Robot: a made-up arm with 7 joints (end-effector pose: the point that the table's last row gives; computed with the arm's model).
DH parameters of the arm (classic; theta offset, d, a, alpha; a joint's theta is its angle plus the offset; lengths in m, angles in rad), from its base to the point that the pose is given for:
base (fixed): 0 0.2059 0.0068 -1.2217
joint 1: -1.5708 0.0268 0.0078 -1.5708
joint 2: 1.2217 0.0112 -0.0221 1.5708
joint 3: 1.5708 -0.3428 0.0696 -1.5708
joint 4: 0 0.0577 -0.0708 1.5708
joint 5: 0 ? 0.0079 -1.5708
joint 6: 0 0.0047 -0.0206 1.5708
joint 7: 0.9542 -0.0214 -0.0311 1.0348
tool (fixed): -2.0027 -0.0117 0 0
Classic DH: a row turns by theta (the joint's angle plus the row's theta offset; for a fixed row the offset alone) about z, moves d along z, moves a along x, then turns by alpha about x.
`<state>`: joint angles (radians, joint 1 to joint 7).
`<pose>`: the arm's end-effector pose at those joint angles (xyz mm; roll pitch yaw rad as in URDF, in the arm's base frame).
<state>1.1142 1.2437 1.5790 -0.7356 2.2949 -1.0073 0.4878</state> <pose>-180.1 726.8 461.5 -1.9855 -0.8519 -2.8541</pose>
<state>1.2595 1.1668 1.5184 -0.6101 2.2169 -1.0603 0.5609</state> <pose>-273.7 707.9 435.9 -2.0512 -1.0075 -2.5438</pose>
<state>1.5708 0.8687 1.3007 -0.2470 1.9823 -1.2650 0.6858</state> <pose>-560.2 488.5 433.3 -3.1141 -1.1606 -0.7354</pose>
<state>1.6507 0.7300 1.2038 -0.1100 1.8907 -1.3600 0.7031</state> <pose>-635.4 349.3 446.0 2.8599 -1.0225 -0.1203</pose>
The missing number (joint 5, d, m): -0.3726
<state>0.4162 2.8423 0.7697 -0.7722 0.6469 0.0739 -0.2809</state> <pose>464.2 55.7 829.0 2.8241 0.0124 0.1196</pose>
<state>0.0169 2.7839 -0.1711 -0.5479 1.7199 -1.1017 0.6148</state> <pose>281.9 220.5 912.8 2.4881 -0.1278 -1.1826</pose>
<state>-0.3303 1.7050 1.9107 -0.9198 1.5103 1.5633 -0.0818</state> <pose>-159.9 582.2 538.0 0.9283 -0.8667 -0.9869</pose>
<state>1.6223 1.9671 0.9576 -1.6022 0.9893 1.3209 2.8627</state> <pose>451.5 491.7 111.9 -0.0716 0.0453 1.4981</pose>
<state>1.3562 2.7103 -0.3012 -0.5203 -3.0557 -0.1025 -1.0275</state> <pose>555.9 549.1 251.5 1.9551 0.5821 0.5465</pose>
